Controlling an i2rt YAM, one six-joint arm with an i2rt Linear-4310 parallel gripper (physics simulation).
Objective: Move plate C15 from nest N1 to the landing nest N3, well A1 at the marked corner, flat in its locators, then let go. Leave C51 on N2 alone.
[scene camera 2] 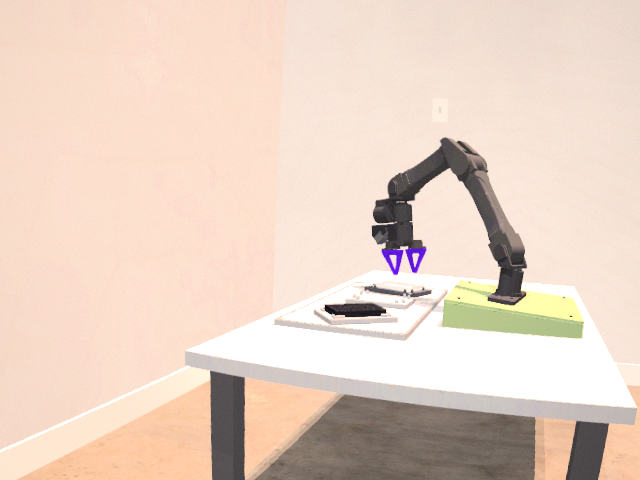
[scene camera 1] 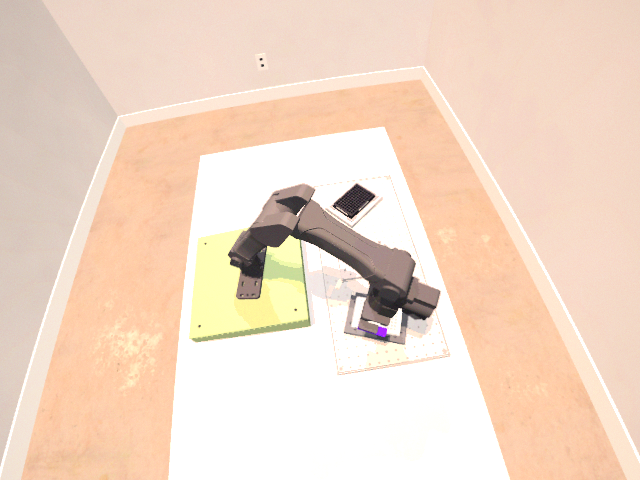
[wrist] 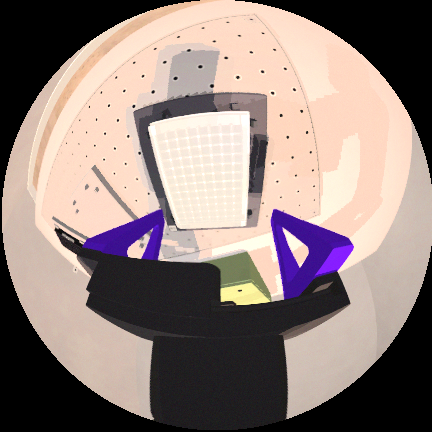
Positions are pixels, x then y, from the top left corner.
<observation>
My gripper (scene camera 2: 405,274) is open and holds nothing. Also in view: a translucent white gridded plate (wrist: 203,158).
</observation>
